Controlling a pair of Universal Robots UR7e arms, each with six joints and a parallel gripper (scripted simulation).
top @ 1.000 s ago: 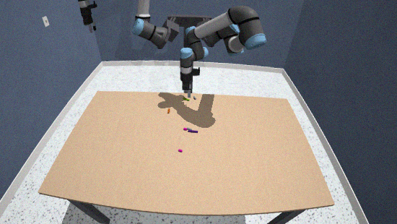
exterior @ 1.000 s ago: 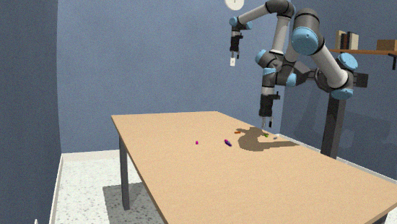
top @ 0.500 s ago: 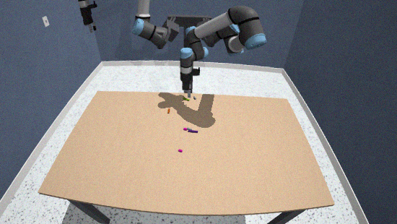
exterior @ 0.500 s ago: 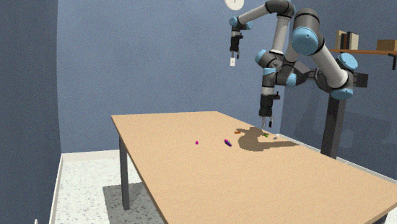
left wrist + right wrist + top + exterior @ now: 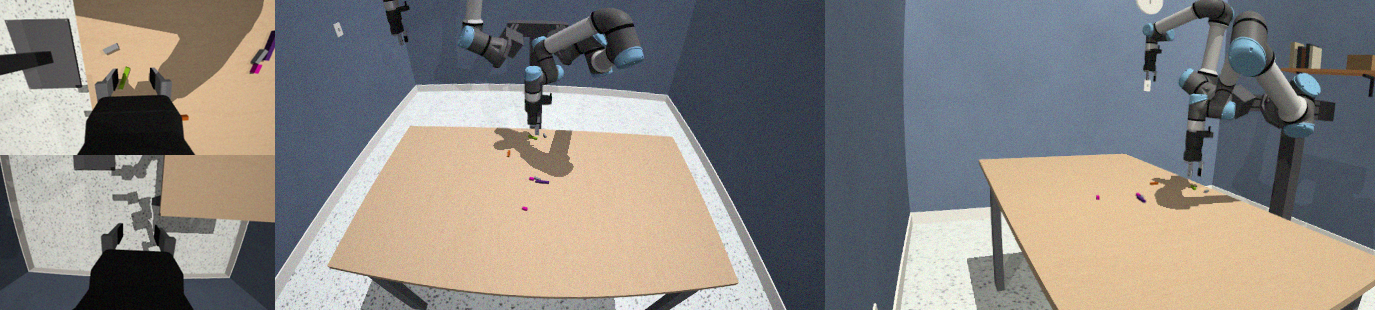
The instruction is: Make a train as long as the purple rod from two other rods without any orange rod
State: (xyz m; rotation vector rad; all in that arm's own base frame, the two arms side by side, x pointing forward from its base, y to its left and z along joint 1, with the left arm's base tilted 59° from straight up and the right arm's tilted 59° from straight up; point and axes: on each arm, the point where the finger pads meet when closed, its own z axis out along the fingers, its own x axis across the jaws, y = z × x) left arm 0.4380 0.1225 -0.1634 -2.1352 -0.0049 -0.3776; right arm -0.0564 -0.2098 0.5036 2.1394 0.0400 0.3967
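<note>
My left hand is 290 mm short of the purple rod, 20 mm to the left of it and 80 mm above it. From my left hand the other things lie so: lime rod (30 mm behind, 20 mm to the right, 80 mm below); orange rod (80 mm ahead, 150 mm to the right, 80 mm below).
</note>
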